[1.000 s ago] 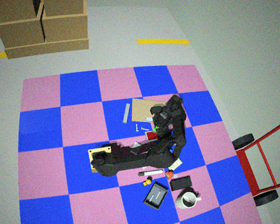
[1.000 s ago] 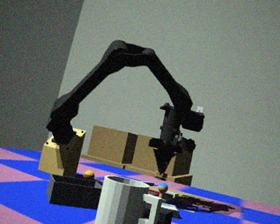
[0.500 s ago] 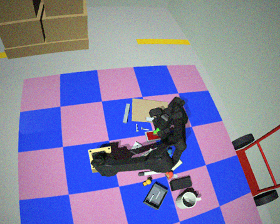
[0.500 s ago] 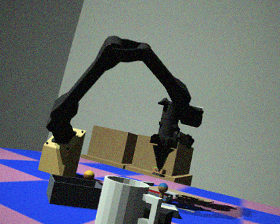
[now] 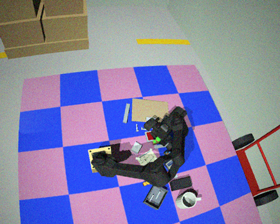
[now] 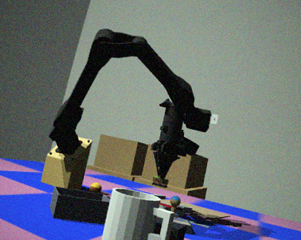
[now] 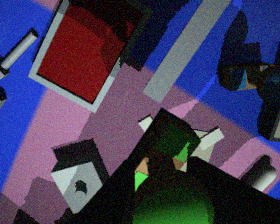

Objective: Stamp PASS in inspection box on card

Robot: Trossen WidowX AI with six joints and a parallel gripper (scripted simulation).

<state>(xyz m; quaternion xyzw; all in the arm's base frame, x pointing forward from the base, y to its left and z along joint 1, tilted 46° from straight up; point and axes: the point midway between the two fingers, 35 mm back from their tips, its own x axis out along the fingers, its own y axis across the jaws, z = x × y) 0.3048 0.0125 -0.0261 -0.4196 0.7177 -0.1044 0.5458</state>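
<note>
Right now the white card is 10 cm below my gripper tip, 6 cm to the right of it and 5 cm behind it. From my gripper tip the other things lie so: blue-knobbed stamp (8 cm below, 7 cm ahead, 6 cm to the right); then green-knobbed PASS stamp (right at my gripper tip); then ink pad (9 cm below, 7 cm to the left, 3 cm ahead).
</note>
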